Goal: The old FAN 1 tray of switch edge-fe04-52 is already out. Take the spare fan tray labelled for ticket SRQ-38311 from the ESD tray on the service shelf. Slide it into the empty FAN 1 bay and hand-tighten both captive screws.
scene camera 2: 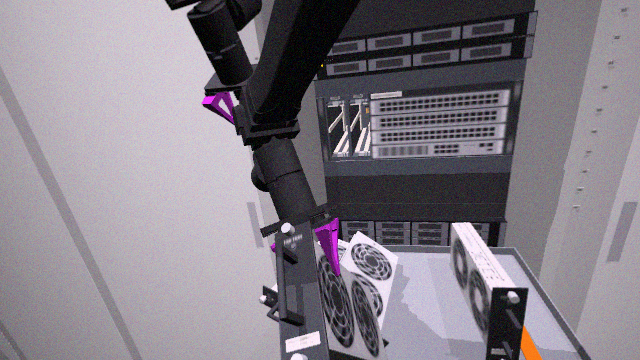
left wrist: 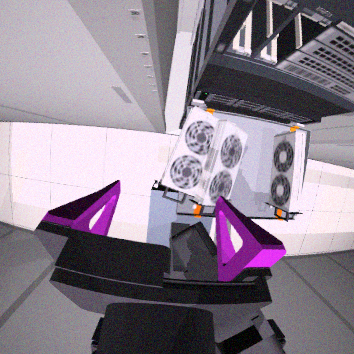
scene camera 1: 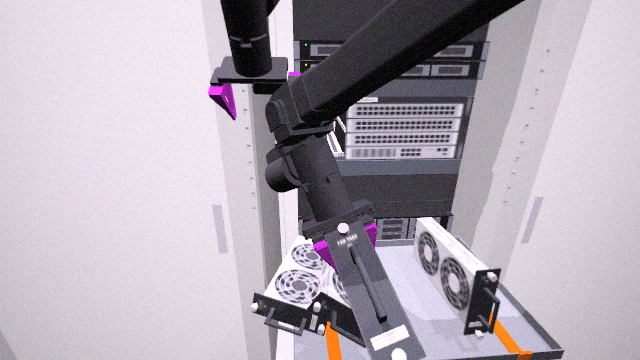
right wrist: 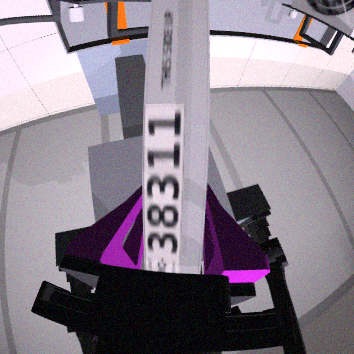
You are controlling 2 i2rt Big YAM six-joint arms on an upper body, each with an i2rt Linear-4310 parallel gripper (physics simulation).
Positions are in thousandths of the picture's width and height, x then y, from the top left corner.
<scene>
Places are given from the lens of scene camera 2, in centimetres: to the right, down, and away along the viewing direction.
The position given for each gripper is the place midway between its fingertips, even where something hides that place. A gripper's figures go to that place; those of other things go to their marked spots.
left gripper (scene camera 2: 404, 340): -12, -11, 56
right gripper (scene camera 2: 505, 779): 1, 14, 41
grey cart shelf (scene camera 2: 666, 851): 24, 28, 65
</scene>
